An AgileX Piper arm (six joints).
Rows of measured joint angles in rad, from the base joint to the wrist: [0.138 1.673 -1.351 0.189 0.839 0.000]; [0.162 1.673 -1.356 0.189 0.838 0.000]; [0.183 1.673 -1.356 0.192 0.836 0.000]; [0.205 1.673 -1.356 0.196 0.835 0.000]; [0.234 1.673 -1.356 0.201 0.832 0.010]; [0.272 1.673 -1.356 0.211 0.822 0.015]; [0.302 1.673 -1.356 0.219 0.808 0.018]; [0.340 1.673 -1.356 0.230 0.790 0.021]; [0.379 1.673 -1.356 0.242 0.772 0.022]
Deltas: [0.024 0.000 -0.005 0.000 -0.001 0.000]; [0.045 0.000 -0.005 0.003 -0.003 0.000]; [0.067 0.000 -0.005 0.007 -0.004 0.000]; [0.096 0.000 -0.005 0.012 -0.007 0.010]; [0.134 0.000 -0.005 0.022 -0.017 0.015]; [0.164 0.000 -0.005 0.030 -0.031 0.018]; [0.202 0.000 -0.005 0.041 -0.049 0.021]; [0.241 0.000 -0.005 0.053 -0.067 0.022]
